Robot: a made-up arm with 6 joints. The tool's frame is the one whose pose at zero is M. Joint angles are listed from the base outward.
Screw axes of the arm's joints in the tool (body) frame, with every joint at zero. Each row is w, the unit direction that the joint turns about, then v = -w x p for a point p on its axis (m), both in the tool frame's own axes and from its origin. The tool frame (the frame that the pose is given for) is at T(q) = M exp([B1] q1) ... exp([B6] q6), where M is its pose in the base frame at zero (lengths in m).
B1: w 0 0 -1 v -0.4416 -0.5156 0
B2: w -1 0 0 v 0 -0.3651 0.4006
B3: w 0 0 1 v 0.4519 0.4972 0
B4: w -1 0 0 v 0 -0.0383 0.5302
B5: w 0 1 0 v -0.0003 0 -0.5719
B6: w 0 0 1 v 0.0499 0.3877 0
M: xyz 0.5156 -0.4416 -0.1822 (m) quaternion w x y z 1 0 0 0
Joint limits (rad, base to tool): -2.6..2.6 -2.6..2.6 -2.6..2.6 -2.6..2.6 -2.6..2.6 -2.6..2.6
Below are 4 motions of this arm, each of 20 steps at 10 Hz.
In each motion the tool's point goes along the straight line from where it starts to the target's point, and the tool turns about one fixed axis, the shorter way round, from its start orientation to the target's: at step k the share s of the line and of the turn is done. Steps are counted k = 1, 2, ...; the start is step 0. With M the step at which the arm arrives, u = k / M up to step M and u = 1 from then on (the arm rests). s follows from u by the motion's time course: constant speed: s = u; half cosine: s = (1 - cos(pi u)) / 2; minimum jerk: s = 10 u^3 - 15 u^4 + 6 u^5.
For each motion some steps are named. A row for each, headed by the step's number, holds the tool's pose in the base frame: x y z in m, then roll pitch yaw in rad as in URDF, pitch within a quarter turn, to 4 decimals.
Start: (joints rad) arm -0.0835 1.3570 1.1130 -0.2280 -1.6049 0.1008
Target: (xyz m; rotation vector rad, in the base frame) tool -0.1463 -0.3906 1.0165 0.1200 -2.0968 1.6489
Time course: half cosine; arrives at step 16
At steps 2, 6, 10, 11, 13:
2: 0.4215 0.0075 0.4796 -0.4743 -0.3316 1.5894
6: 0.2618 -0.1045 0.6306 -0.7901 -0.5139 1.9147
10: 0.0359 -0.2629 0.8442 -1.3490 -0.5690 2.4859
11: -0.0151 -0.2986 0.8925 -1.4736 -0.5433 2.6133
13: -0.0966 -0.3557 0.9695 -1.6571 -0.4762 2.8014

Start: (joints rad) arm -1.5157 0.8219 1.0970 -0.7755 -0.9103 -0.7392
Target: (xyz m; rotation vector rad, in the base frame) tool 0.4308 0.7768 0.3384 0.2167 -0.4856 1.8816
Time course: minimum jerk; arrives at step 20
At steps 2, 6, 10, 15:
2: 0.6190 0.6905 -0.1892 0.2904 0.0310 1.4769
6: 0.5897 0.7040 -0.1070 0.2226 -0.0492 1.5363
10: 0.5257 0.7333 0.0723 0.0562 -0.2080 1.6864
15: 0.4505 0.7678 0.2833 -0.1780 -0.3564 1.9037

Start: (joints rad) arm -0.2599 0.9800 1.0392 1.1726 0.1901 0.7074
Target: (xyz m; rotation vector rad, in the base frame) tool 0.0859 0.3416 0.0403 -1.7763 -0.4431 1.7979
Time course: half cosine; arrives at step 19
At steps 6, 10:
6: 0.2835 0.1793 -0.1280 -2.3852 1.2822 0.3308
10: 0.2031 0.2453 -0.0595 -1.7935 1.1895 1.0214

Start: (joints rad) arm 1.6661 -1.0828 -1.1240 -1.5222 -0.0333 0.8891
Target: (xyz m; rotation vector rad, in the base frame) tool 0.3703 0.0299 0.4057 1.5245 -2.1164 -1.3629
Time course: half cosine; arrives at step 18
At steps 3, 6, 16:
3: 0.2898 -0.2762 -0.2546 1.9242 0.1523 -2.8877
6: 0.3056 -0.2161 -0.1251 1.9635 0.2052 -2.7344
16: 0.3677 0.0200 0.3844 2.1897 0.3374 -2.0948

